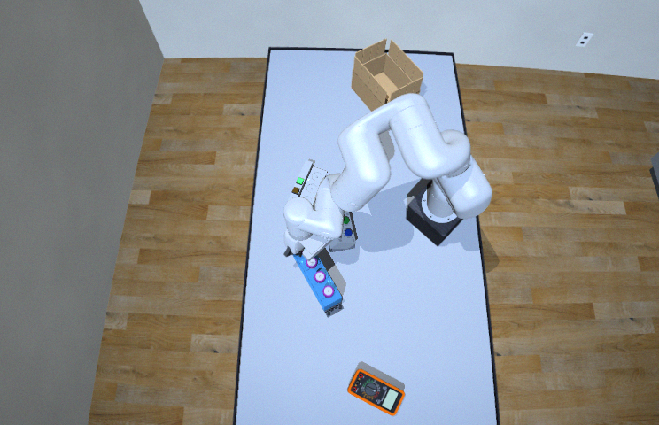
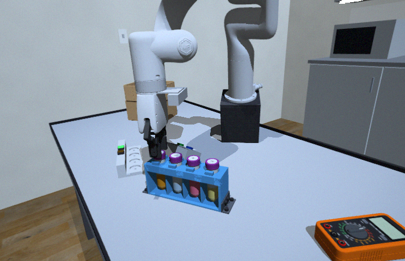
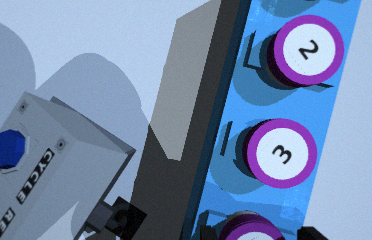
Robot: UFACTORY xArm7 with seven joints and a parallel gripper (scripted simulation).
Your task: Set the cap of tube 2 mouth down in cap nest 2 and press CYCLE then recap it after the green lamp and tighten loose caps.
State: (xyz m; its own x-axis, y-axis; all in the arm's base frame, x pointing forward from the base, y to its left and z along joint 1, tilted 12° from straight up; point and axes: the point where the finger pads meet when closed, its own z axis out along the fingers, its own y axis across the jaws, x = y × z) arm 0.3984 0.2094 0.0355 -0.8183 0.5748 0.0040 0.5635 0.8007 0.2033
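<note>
Right now my hand is 20 mm above the cap 4. The rest, counted from my hand: cap 3: 30 mm behind, 40 mm to the left, 20 mm below; then cap marked 1: 100 mm behind, 120 mm to the left, 20 mm below; then purple cap marked 2: 70 mm behind, 80 mm to the left, 20 mm below.
</note>
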